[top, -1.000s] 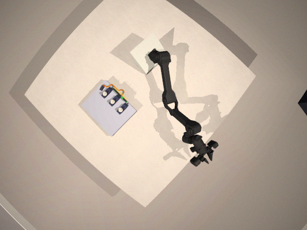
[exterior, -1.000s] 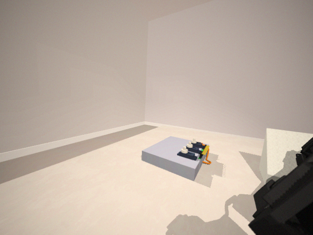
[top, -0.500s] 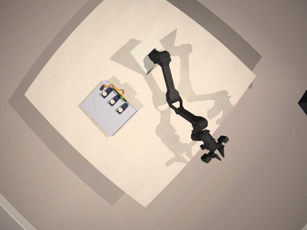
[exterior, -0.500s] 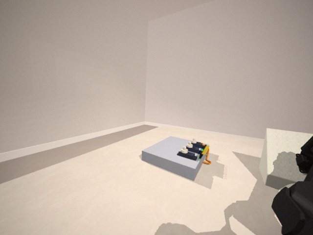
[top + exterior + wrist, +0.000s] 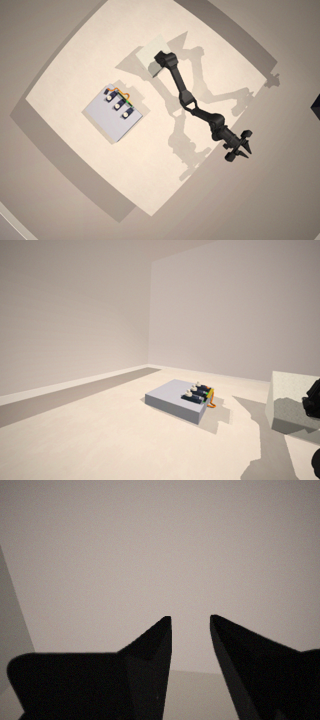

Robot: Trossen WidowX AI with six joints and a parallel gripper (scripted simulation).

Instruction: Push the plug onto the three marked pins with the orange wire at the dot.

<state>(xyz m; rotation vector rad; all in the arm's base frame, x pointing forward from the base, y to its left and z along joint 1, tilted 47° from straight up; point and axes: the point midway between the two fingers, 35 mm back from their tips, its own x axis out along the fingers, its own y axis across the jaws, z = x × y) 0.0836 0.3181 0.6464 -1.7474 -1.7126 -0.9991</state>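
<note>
My gripper tip is now 24 cm short of the green band, 68 cm to the left of it and 23 cm above it. From my gripper tip the other things lie so: grey-blue holder (40 cm ahead, 71 cm to the right, 28 cm below).
</note>
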